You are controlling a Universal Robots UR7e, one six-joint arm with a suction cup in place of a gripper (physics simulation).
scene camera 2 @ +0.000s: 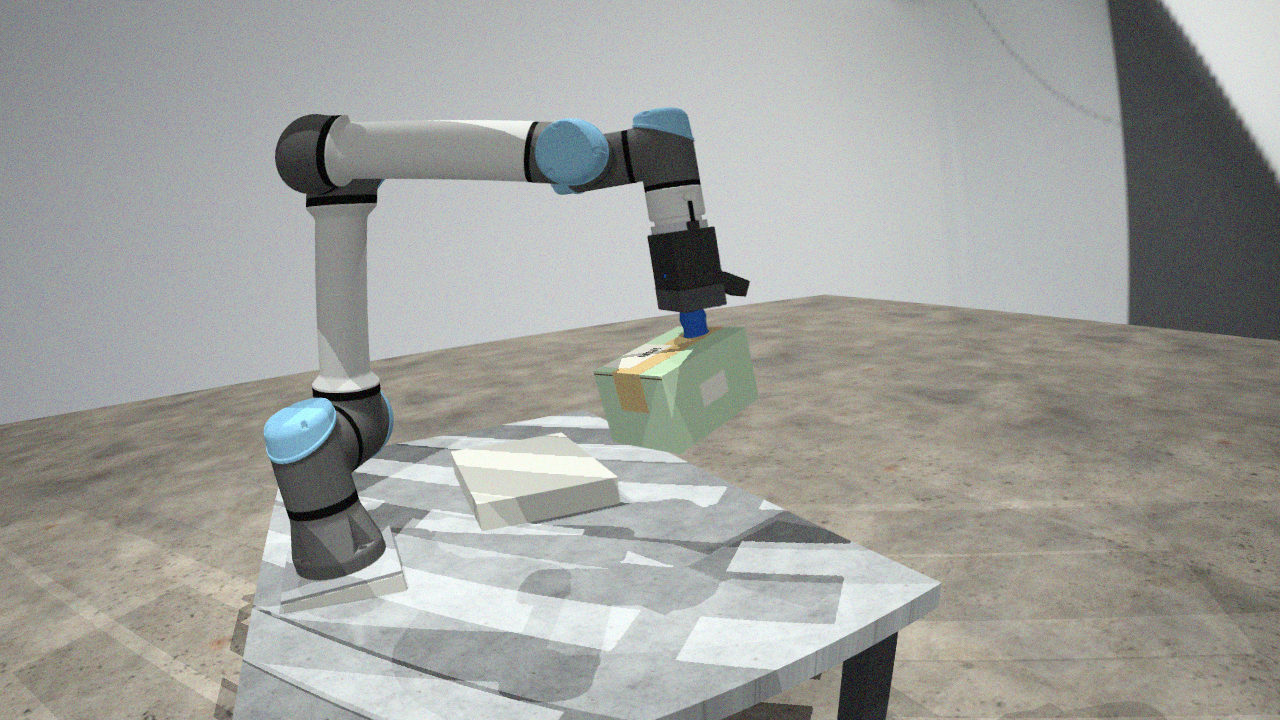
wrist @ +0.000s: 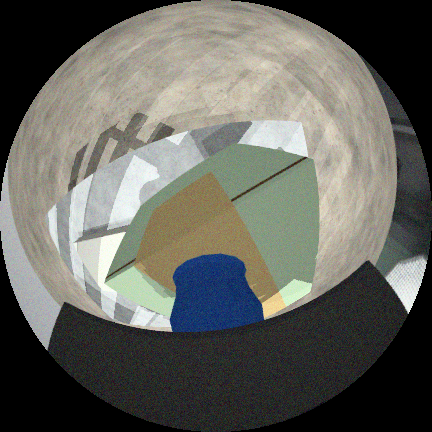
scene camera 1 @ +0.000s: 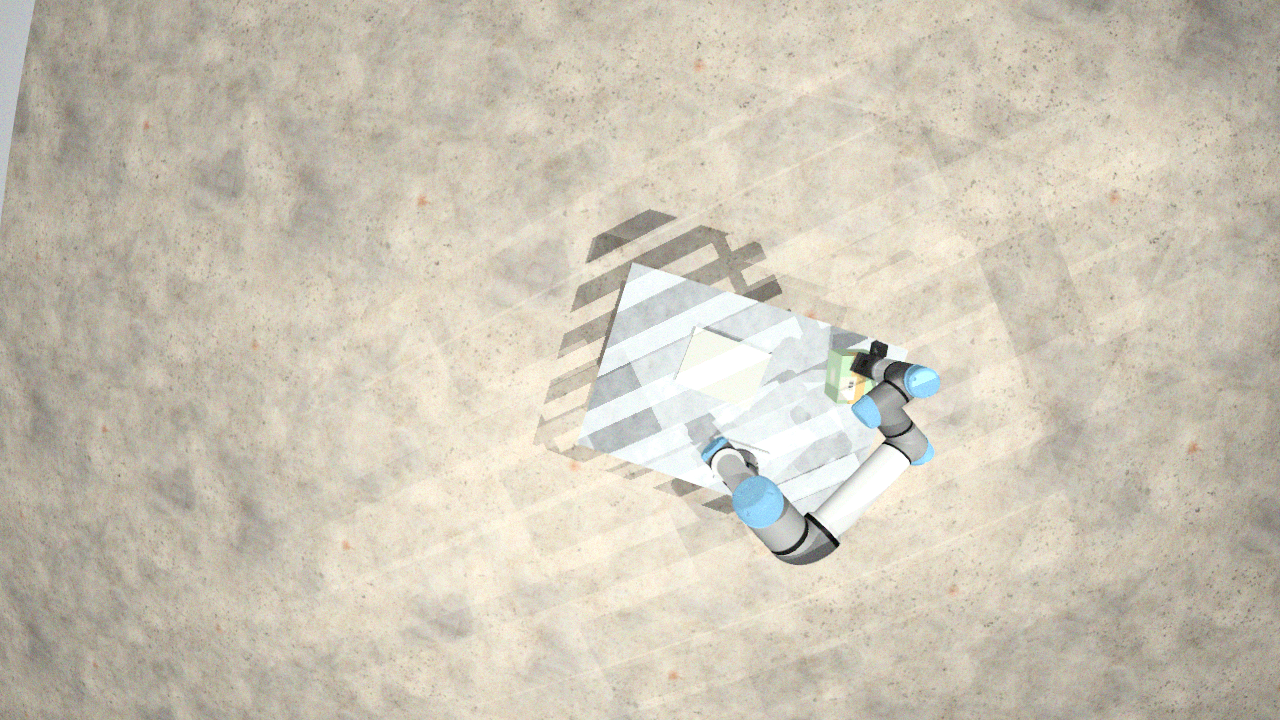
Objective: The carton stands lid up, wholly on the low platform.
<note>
My suction cup (wrist: 211,292) carries a pale green carton (scene camera 2: 668,394), which touches nothing else. On the table rests a low cream platform (scene camera 2: 511,483).
The pale green carton is seen too in the wrist view (wrist: 260,204) and in scene camera 1 (scene camera 1: 843,386). The low cream platform shows as well in the wrist view (wrist: 96,250) and in scene camera 1 (scene camera 1: 717,366).
</note>
